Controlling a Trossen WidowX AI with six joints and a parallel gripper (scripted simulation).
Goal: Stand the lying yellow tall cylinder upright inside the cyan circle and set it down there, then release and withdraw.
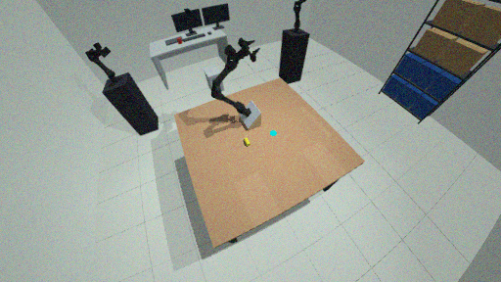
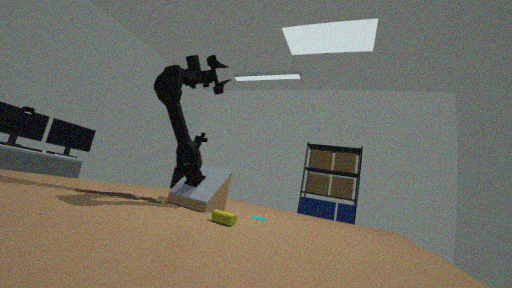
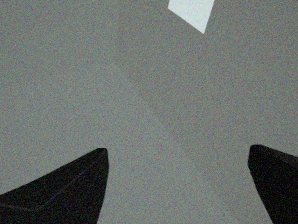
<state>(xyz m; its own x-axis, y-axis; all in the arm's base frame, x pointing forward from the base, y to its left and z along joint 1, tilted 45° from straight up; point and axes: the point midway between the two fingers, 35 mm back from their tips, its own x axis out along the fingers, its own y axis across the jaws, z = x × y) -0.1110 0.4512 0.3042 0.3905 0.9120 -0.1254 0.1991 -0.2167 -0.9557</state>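
The yellow tall cylinder lies 64 cm below my gripper tip, 30 cm ahead of it and 24 cm to the right of it. The rest, counted from my gripper tip: cyan circle: 66 cm below, 30 cm ahead, 1 cm to the left.
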